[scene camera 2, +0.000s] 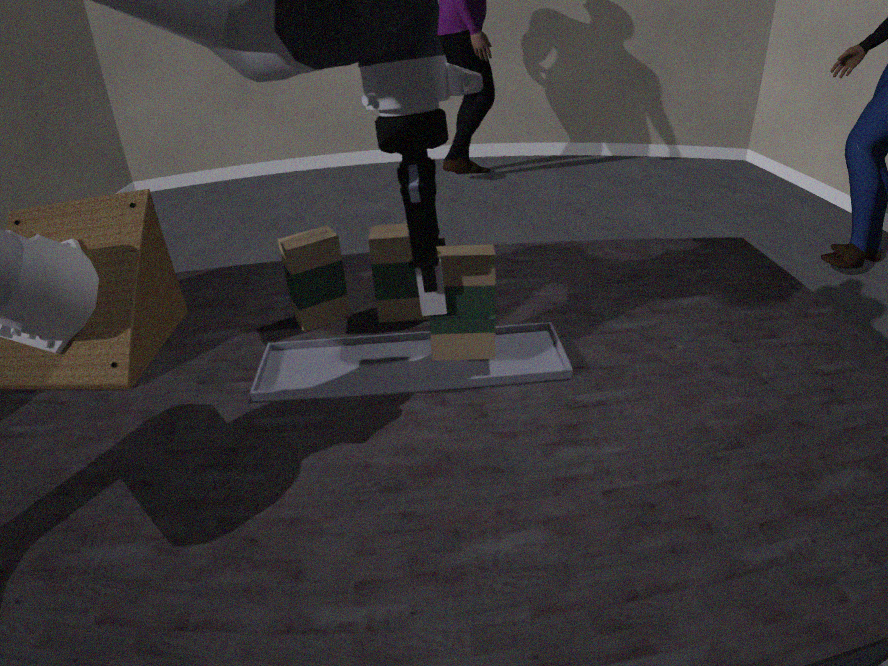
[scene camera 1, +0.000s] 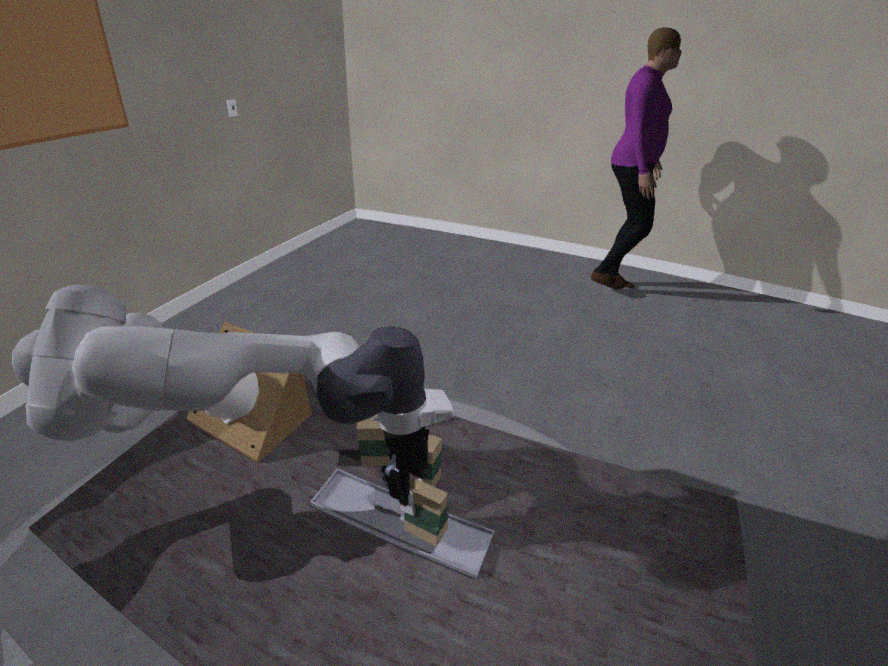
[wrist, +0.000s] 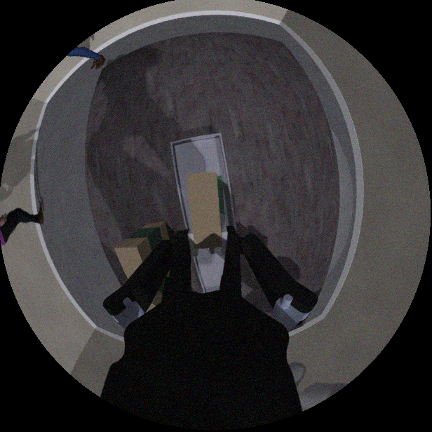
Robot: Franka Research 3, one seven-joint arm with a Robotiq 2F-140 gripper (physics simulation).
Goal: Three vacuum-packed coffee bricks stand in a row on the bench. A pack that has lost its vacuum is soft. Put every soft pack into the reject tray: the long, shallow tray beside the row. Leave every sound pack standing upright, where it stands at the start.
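My gripper points down and is shut on a tan coffee pack with a green band. The held pack is upright, within the outline of the long grey reject tray; I cannot tell whether its base touches the tray floor. Behind the tray stand a middle pack, partly hidden by the gripper in scene camera 1, and a left pack, which looks slightly tilted in scene camera 2.
A wooden wedge-shaped block stands left of the packs, by the arm's base. The bench top is dark wood. A person in purple is by the wall, and a person in blue trousers is at the right.
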